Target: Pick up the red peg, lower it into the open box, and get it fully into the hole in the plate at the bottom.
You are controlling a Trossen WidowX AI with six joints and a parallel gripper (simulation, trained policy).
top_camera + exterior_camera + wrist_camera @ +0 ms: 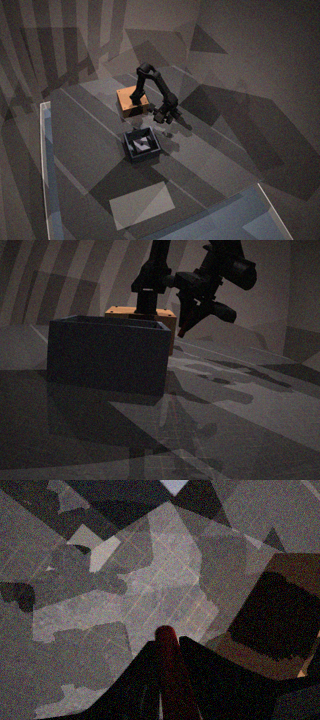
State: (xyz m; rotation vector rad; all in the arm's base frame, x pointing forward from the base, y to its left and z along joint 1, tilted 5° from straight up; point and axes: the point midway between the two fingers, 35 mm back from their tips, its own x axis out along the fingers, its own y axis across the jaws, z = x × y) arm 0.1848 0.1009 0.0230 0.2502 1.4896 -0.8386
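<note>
Now: the plate 150 mm ahead of my gripper tip, 140 mm to the right of it and 40 mm below it. The rest, counted from my gripper tip: red peg (20 mm above, 10 mm to the left); dark box (150 mm ahead, 140 mm to the right, 60 mm below).
</note>
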